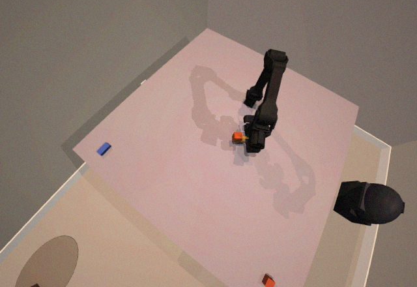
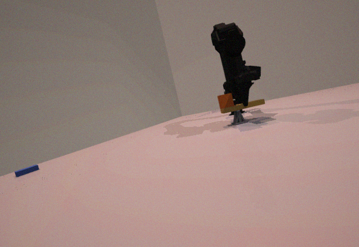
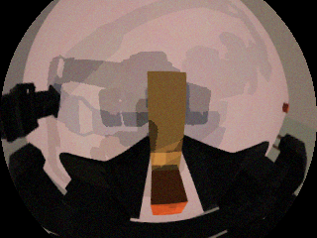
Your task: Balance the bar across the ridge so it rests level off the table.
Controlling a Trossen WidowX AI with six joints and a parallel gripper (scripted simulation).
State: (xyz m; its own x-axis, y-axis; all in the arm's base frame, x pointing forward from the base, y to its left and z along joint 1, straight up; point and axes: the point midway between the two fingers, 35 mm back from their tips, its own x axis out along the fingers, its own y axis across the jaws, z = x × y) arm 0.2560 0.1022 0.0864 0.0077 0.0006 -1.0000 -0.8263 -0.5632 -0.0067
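Right now the bar is 2 cm ahead of my gripper tip, 3 cm to the right of it and 2 cm above it. Also, from my gripper tip: red block 48 cm ahead, 40 cm to the left, 4 cm below; then blue block 48 cm ahead, 60 cm to the right, 4 cm below.
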